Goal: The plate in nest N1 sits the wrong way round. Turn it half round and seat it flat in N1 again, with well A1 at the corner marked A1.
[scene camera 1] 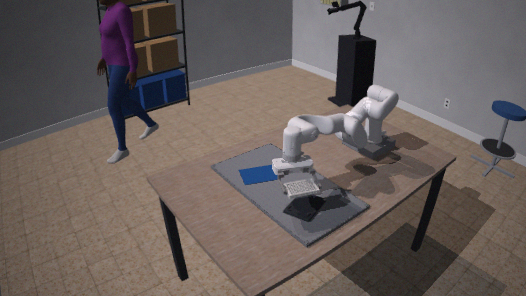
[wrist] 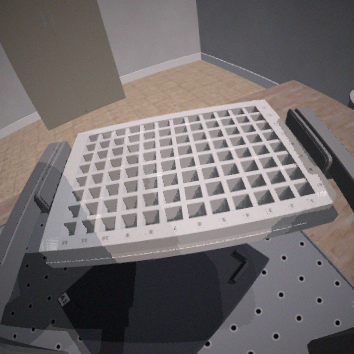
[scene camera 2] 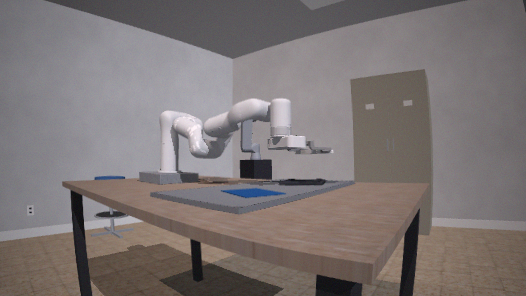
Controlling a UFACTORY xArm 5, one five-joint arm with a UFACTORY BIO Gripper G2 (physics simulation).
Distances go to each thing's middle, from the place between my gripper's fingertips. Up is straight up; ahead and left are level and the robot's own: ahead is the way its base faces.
The white well plate (wrist: 200,179) lies 2 cm to the right of my hand and 1 cm behind it. Also, from my hand: black nest (wrist: 188,296) 12 cm below, 4 cm to the right, 4 cm behind.
